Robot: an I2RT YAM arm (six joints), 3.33 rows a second.
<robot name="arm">
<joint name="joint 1" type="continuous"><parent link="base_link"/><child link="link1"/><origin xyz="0 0 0.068"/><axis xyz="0 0 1"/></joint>
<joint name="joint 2" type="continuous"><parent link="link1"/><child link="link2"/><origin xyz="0.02 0.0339 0.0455" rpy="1.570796 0 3.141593"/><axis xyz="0 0 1"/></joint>
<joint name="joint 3" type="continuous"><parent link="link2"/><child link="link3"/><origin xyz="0.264 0 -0.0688" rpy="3.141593 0 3.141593"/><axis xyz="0 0 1"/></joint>
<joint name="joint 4" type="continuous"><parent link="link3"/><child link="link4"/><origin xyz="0.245 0.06 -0.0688" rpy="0 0 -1.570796"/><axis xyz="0 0 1"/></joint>
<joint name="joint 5" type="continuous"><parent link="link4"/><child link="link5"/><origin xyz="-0.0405 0.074 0.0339" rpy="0 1.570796 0"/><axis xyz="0 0 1"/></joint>
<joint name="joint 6" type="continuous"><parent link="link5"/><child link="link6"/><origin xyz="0 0.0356 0.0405" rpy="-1.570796 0 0"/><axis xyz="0 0 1"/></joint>
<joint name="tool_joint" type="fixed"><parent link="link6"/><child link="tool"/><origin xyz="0 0 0" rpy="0 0 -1.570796"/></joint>
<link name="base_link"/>
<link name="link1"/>
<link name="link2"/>
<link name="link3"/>
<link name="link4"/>
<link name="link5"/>
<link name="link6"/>
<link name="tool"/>
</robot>
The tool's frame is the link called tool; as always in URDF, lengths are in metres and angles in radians. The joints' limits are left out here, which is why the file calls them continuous.
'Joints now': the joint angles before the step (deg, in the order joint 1, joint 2, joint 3, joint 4, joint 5, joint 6). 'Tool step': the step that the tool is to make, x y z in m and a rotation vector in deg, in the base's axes. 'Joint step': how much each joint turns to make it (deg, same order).
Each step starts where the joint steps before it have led.
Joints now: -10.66, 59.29, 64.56, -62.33, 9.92, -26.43
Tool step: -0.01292, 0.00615, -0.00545, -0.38, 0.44, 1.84
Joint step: 1.25, -3.23, -2.57, -0.90, 0.06, -0.75
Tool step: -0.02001, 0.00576, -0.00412, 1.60, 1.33, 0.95
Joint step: 0.61, -4.01, -1.95, -3.70, -1.34, 0.44
